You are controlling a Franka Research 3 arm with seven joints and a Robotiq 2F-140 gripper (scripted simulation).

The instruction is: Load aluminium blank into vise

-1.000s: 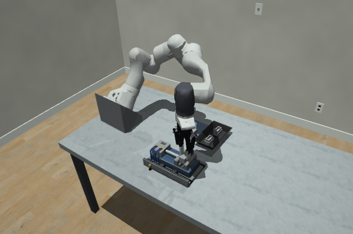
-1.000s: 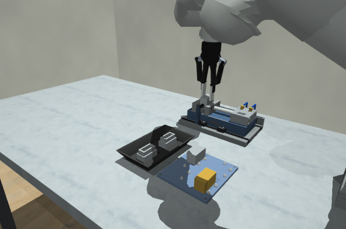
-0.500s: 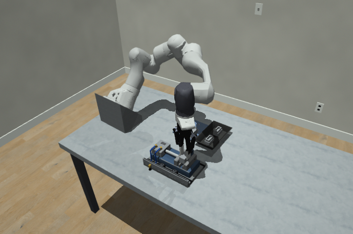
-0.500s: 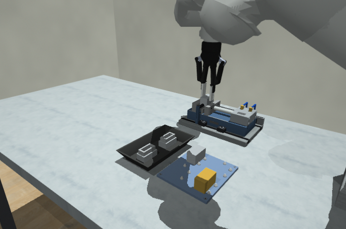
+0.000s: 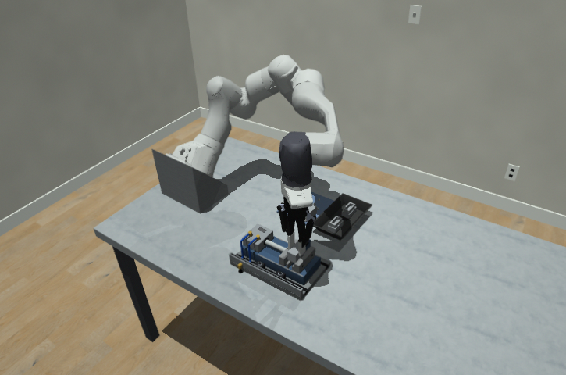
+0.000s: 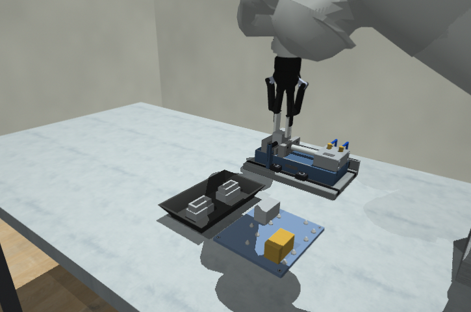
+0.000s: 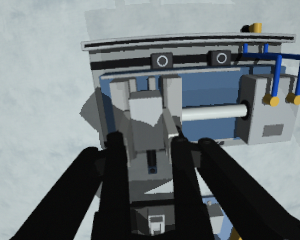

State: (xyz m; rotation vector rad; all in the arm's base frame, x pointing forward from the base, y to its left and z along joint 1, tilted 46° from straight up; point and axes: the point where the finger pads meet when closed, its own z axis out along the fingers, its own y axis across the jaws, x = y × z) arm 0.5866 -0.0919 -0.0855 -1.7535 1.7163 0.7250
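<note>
Right now my hand is 6 cm above the fixed jaw, 3 cm short of it and 1 cm to the right of it. Also, from my hand: brass blank 37 cm to the left, 22 cm behind, 11 cm below.
</note>
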